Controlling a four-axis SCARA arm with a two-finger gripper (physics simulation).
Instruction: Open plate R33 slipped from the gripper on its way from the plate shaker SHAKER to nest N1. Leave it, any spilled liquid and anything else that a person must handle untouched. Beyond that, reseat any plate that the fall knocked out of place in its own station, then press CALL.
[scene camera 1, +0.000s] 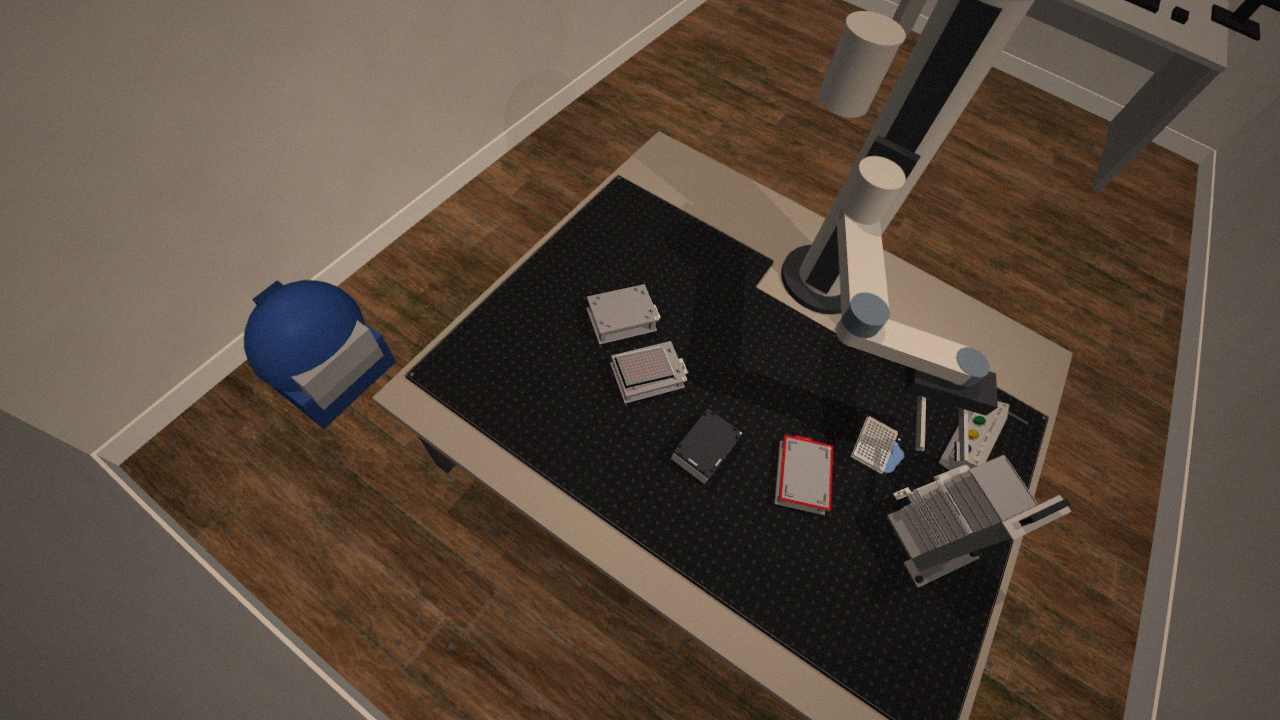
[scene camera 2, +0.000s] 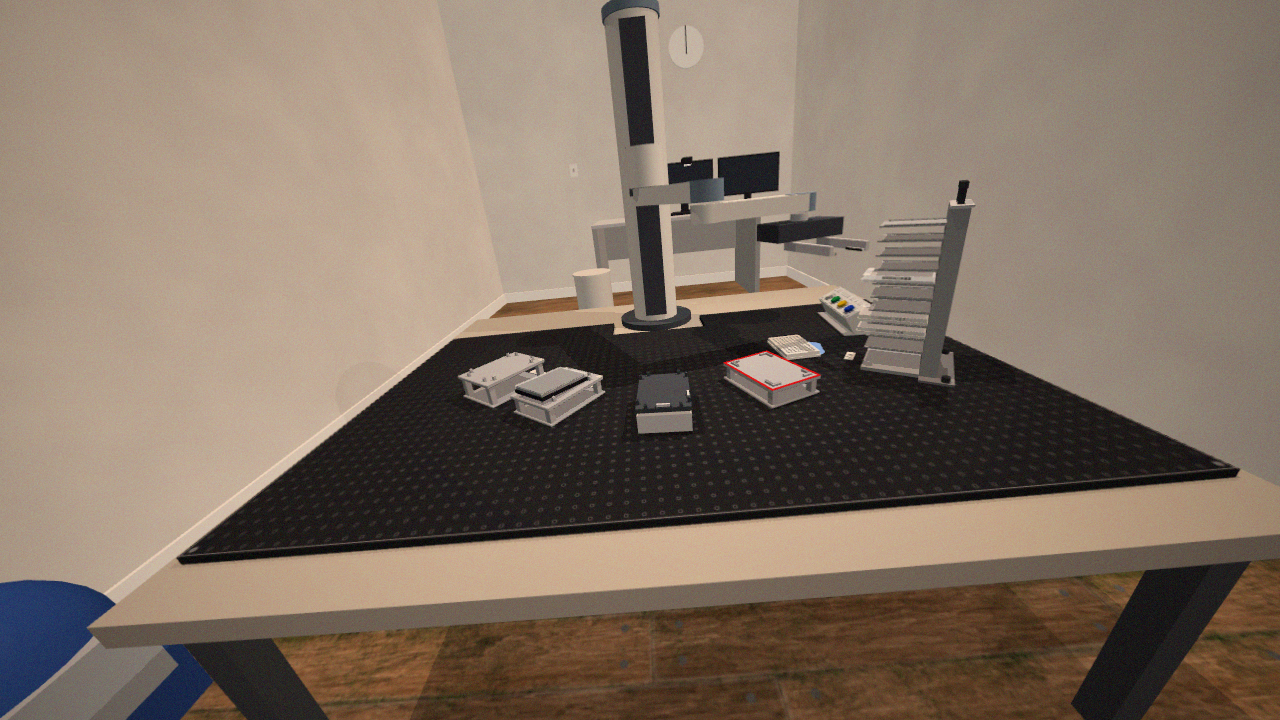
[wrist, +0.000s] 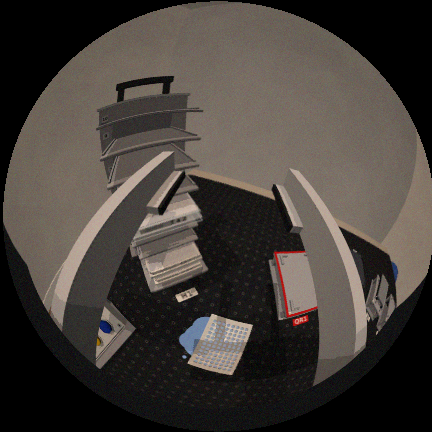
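Where they show: gripper, fingertip midpoint: (scene camera 1: 941, 455) (scene camera 2: 849, 248) (wrist: 230, 168); arm's base, link origin: (scene camera 1: 821, 280) (scene camera 2: 656, 319).
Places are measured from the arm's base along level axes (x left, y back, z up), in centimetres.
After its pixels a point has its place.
Open plate R33 (scene camera 1: 875, 442) @[y -41.7, x 33.2, z 2.7 cm] (scene camera 2: 791, 345) @[y -42.8, x 32.8, z 2.7 cm] (wrist: 223, 345) @[y -42.1, x 33.1, z 2.0 cm] lies on the black mat, partly over a blue liquid patch (scene camera 1: 894, 458) @[y -42.0, x 39.3, z 1.4 cm] (scene camera 2: 818, 348) @[y -43.3, x 39.5, z 1.4 cm] (wrist: 192, 337) @[y -41.3, x 39.0, z 1.4 cm]. My gripper (scene camera 1: 939, 447) @[y -52.4, x 40.2, z 27.3 cm] (scene camera 2: 849, 248) @[y -52.4, x 40.2, z 27.3 cm] (wrist: 230, 168) @[y -52.4, x 40.2, z 27.3 cm] is shut at its narrow setting, with nothing between the fingers, raised above the mat near rack H1 and the button panel. The panel (scene camera 1: 988, 432) @[y -25.7, x 55.3, z 8.9 cm] (scene camera 2: 834, 299) @[y -23.0, x 52.4, z 8.0 cm] (wrist: 118, 334) @[y -31.4, x 51.8, z 1.6 cm] has green, yellow and blue buttons; their labels are unreadable. A dark-framed plate (scene camera 1: 646, 367) @[y -61.3, x -24.1, z 7.6 cm] (scene camera 2: 552, 383) @[y -63.2, x -24.0, z 7.7 cm] rests on a grey nest; whether it is fully seated is unclear. A dark-topped block (scene camera 1: 707, 445) @[y -69.6, x -1.2, z 6.8 cm] (scene camera 2: 664, 402) @[y -73.7, x -1.6, z 6.7 cm] stands beside it.
Shelf rack H1 (scene camera 1: 1002, 488) @[y -54.8, x 51.3, z 31.6 cm] (scene camera 2: 946, 295) @[y -64.4, x 53.3, z 18.9 cm] holds several plates and stands by the panel. The red-rimmed station QR1 (scene camera 1: 806, 472) @[y -60.8, x 21.4, z 5.3 cm] (scene camera 2: 771, 369) @[y -61.1, x 21.8, z 5.3 cm] (wrist: 295, 285) @[y -58.4, x 23.2, z 5.3 cm] stands near R33. Another grey nest (scene camera 1: 622, 309) @[y -50.1, x -39.0, z 6.9 cm] (scene camera 2: 503, 368) @[y -50.4, x -38.6, z 6.9 cm] is farther left. The arm's column (scene camera 2: 648, 161) @[y -22.4, x 0.9, z 49.7 cm] rises behind the mat.
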